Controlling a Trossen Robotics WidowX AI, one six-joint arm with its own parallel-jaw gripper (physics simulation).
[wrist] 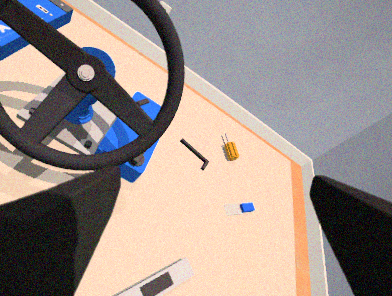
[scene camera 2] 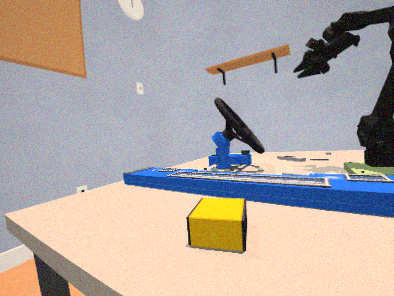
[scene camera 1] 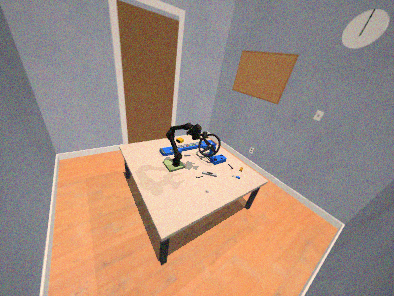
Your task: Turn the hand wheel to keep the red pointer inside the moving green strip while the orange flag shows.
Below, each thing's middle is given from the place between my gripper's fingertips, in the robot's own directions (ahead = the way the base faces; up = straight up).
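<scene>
Yellow block (scene camera 2: pixel 221 223): far to the left of my hand, far below it and a fair way ahead of it. Black hand wheel (scene camera 2: pixel 235 127): 13 cm to the left of my hand, 22 cm ahead of it and 20 cm below it.
</scene>
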